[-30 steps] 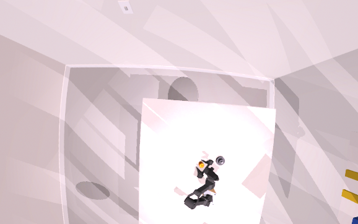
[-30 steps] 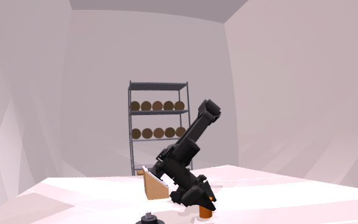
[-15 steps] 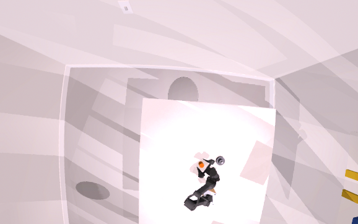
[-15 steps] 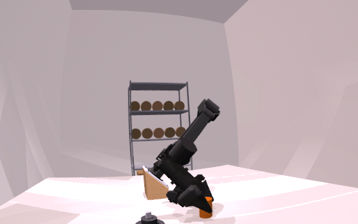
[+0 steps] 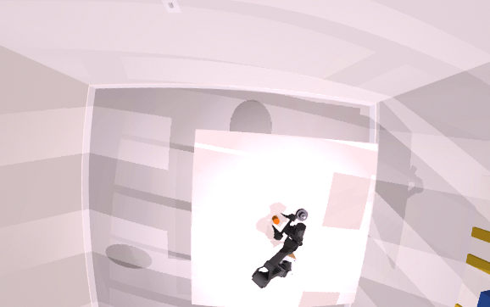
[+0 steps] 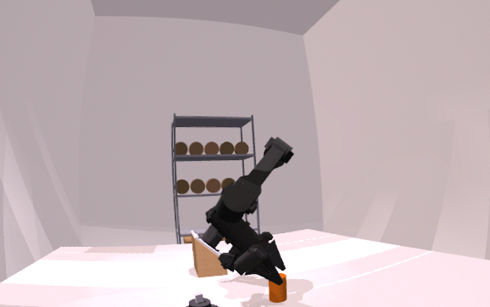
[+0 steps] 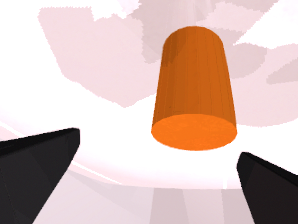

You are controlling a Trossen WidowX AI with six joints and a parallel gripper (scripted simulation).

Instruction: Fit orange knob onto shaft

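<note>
Now: the orange knob 20 mm below my gripper tip and 20 mm behind it. From my gripper tip the other things lie so: silver shaft (190 mm to the right, 30 mm below, 10 mm behind).
</note>
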